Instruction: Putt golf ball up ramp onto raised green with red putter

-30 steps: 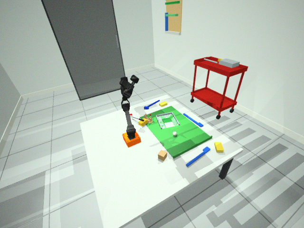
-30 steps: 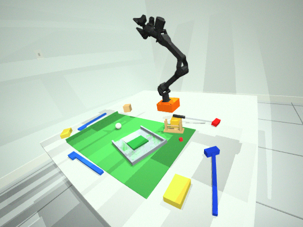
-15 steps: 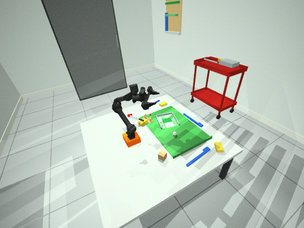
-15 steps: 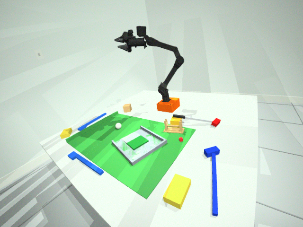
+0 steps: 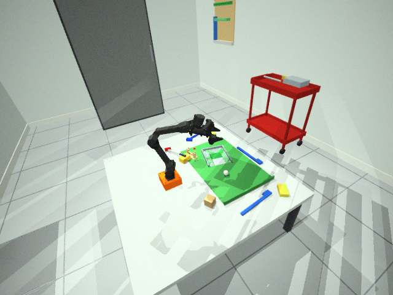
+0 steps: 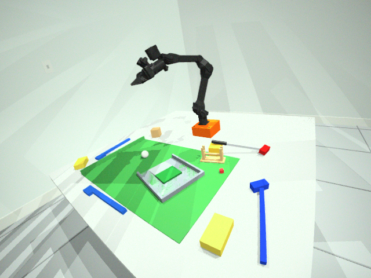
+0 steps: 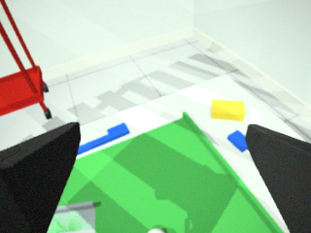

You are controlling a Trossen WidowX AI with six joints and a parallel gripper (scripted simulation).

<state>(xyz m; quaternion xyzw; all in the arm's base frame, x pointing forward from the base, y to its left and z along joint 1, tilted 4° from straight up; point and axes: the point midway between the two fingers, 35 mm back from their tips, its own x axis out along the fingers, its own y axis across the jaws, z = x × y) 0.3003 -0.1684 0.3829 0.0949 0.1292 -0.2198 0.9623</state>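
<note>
Right now the yellow block is 390 mm below my gripper tip, 380 mm to the left of it and 120 mm behind it. Also, from my gripper tip: white golf ball 390 mm below, 60 mm ahead, 10 mm to the left; small red cube 470 mm to the left, 400 mm below, 40 mm ahead; green mat 410 mm below, 130 mm to the left, 120 mm ahead.
</note>
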